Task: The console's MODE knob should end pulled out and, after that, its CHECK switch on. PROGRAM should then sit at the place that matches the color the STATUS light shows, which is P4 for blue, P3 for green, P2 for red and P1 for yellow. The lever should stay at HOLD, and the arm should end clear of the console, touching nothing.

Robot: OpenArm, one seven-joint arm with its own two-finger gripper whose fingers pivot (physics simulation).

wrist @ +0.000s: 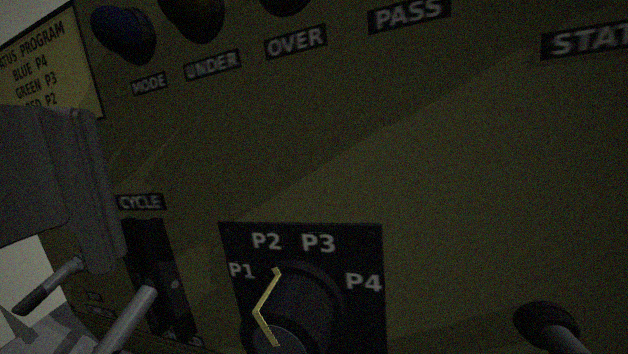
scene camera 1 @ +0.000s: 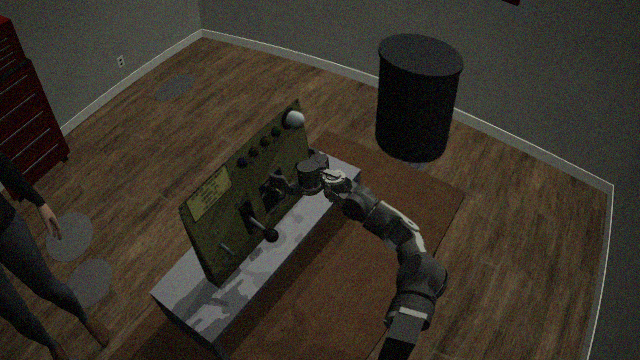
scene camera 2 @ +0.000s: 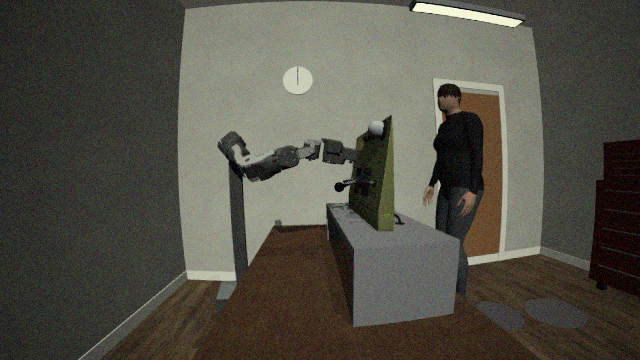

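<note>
The console stands upright. My gripper is open and empty, close in front of the panel by PROGRAM; one finger shows at the left in the wrist view. The PROGRAM knob has its yellow pointer tip towards P2. The CYCLE lever sticks out; its marks are unreadable. A dark blue round piece sits above the MODE label. The STATUS light looks greyish white. I cannot identify CHECK or tell how far MODE is out.
A small metal toggle sticks out beyond the lever. A dark round base with a rod is right of PROGRAM. The console stands on a grey block. A black drum and a person are farther off.
</note>
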